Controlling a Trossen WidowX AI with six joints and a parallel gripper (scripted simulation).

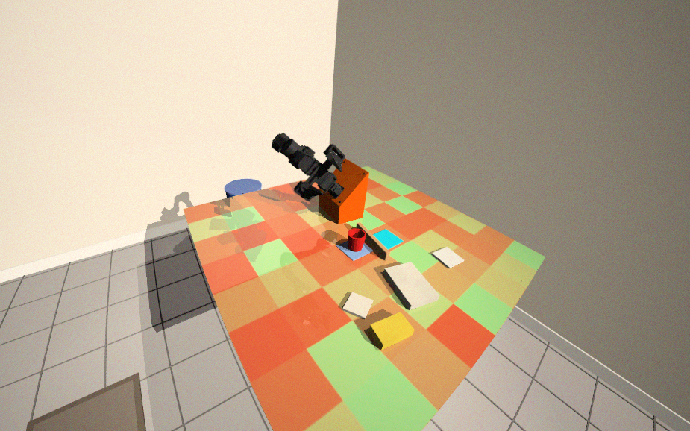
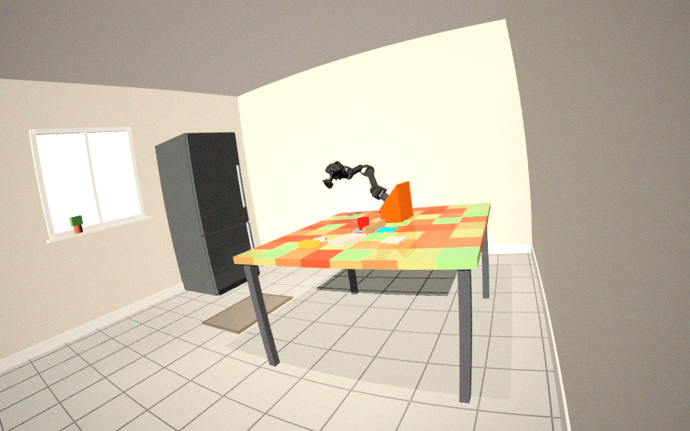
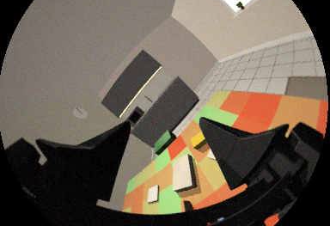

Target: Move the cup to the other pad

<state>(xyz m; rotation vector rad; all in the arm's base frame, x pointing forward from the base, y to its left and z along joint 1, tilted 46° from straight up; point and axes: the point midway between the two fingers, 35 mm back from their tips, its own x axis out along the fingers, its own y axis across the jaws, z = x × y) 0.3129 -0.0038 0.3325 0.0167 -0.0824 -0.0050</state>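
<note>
My gripper tip is 8 cm past the red cup, 18 cm to the right of it and 33 cm above it. Round my gripper tip: yellow block 30 cm ahead, 5 cm to the left, 35 cm below; low wooden bar 7 cm behind, 26 cm to the left, 35 cm below; blue-grey pad 7 cm behind, 18 cm to the left, 37 cm below.
</note>
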